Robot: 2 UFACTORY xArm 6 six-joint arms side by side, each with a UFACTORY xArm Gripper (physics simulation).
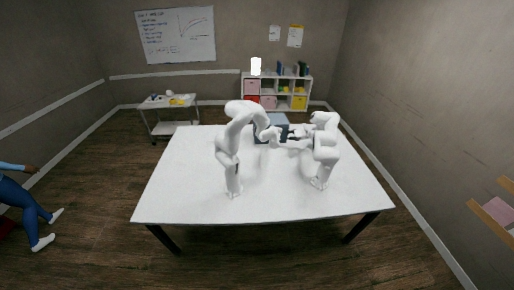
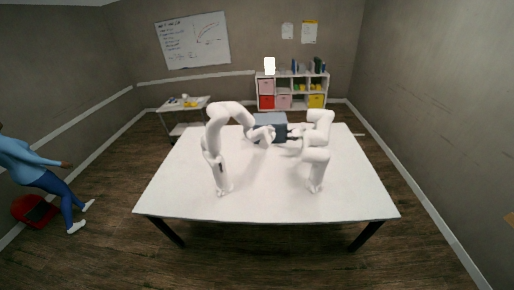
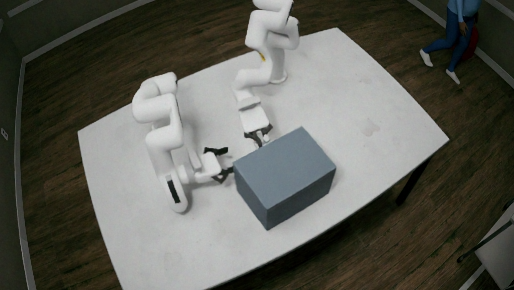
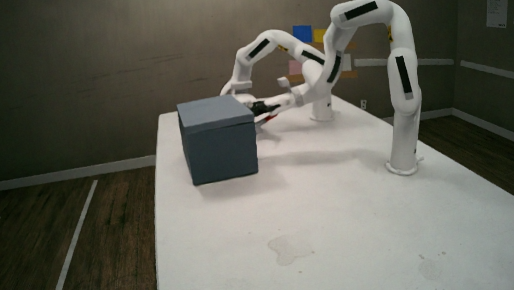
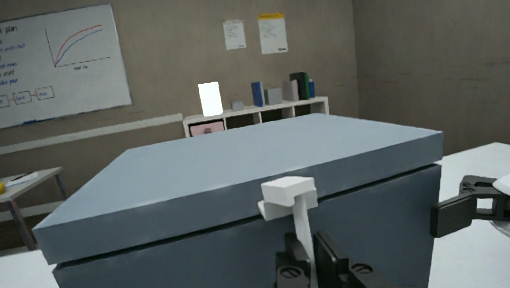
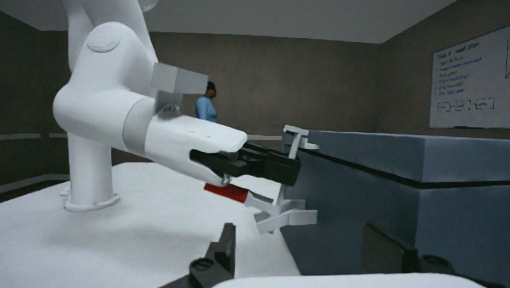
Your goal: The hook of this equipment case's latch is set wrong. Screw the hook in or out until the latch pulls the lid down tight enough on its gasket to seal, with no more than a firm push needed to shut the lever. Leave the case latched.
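Frame: origin at the left arm's base, x ahead, y left, z up, level; millimetres.
Where they show: left gripper, fingertip midpoint: (image 5: 304, 254) (image 6: 297, 171); right gripper, fingertip midpoint: (image 1: 287, 135) (image 2: 285, 134) (image 3: 232, 158) (image 5: 485, 258) (image 6: 299, 244); left arm's base, origin of the base link: (image 1: 233, 189) (image 2: 224, 187) (image 3: 274, 76) (image 4: 401, 167) (image 6: 93, 202); right arm's base, origin of the base link: (image 1: 319, 182) (image 2: 314, 184) (image 4: 322, 117).
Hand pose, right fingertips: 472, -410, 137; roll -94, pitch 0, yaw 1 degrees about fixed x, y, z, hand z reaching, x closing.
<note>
Things, the pixels of their centre, and the offset from my right fingertips, as dx, dy, dz. "pt": a spot on its surface instead. Level surfaces: height alone.
- white latch hook, body centre: (image 5: 287, 186) (image 6: 296, 130) +20, +128, +74
- red-ended lever, body centre: (image 6: 225, 189) (image 4: 270, 116) -65, +113, +2
- latch bracket, surface spot: (image 6: 295, 217) pt +18, +104, -27
- white table, its level: dz -137
The blue-grey case (image 3: 285, 170) (image 4: 220, 150) (image 5: 375, 210) (image 6: 360, 215) has its lid down, with a dark line under it. The white latch hook (image 5: 289, 189) (image 6: 296, 131) stands at the lid's keeper (image 5: 274, 210) (image 6: 311, 147), its head above the keeper; contact is unclear. The red-ended lever (image 6: 226, 192) (image 4: 270, 118) slopes out from the latch bracket (image 6: 295, 217), not folded against the case. My left gripper (image 5: 304, 254) (image 6: 297, 171) is shut on the hook's rod below its head. My right gripper (image 3: 230, 160) (image 6: 299, 244) is open beside the case's corner, one finger near its side.
The case stands on the white table (image 3: 390, 115) (image 4: 350, 225) near an edge. Both arms reach in close together at the latch side. Beyond the table are a shelf unit (image 1: 242, 87), a side trolley (image 1: 150, 106) and a person (image 2: 25, 160) (image 3: 462, 25).
</note>
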